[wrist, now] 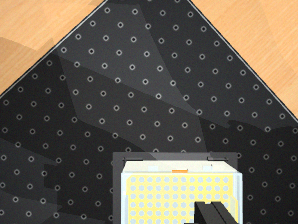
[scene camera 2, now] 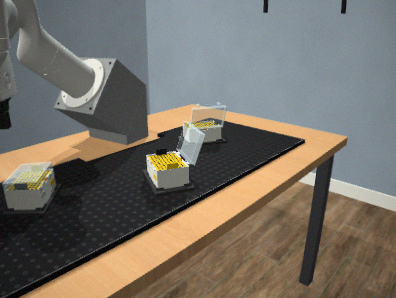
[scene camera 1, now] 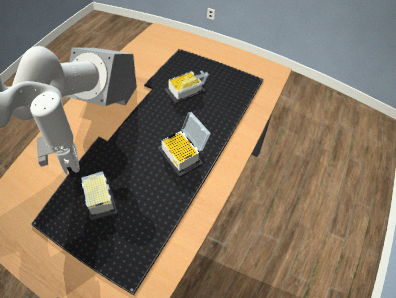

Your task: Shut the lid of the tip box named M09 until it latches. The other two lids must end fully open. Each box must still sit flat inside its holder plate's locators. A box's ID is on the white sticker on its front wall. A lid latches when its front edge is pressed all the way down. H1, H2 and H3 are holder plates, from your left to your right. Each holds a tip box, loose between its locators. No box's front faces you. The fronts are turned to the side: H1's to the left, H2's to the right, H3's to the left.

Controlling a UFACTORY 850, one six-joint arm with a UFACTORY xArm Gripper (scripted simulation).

Observation:
In view: a tip box [scene camera 2: 176, 177] and a tip box [scene camera 2: 31, 199].

